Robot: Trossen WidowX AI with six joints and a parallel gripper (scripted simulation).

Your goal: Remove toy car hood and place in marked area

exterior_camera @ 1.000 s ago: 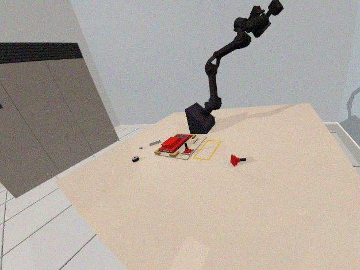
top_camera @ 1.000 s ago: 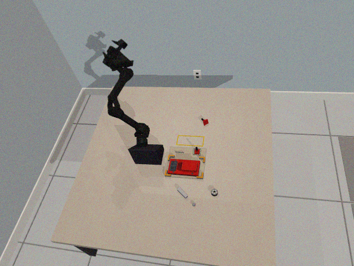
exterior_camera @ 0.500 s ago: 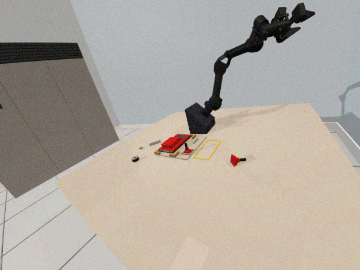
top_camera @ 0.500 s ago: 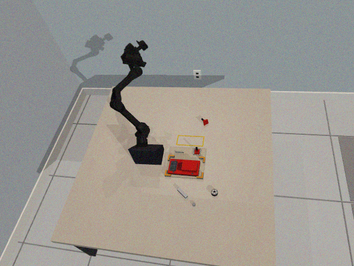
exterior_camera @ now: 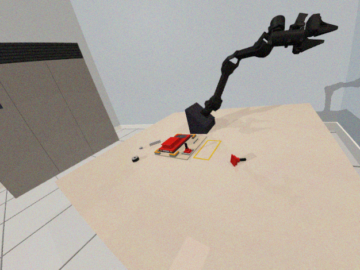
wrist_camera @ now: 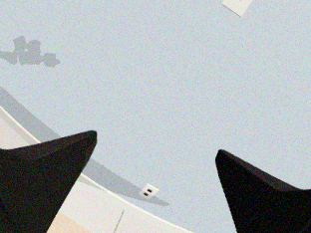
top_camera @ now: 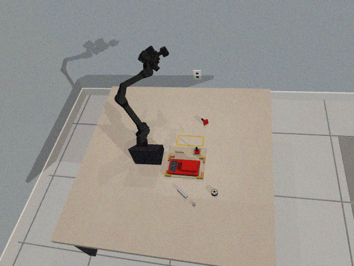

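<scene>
Right now the red hood is 720 mm to the right of my gripper tip, 360 mm below it and 220 mm ahead of it. From my gripper tip the other things lie so: small grey nut (970 mm to the right, 400 mm below, 250 mm ahead); then grey bar (900 mm to the right, 390 mm below, 180 mm ahead); then wheel (890 mm to the right, 390 mm below, 370 mm ahead).
</scene>
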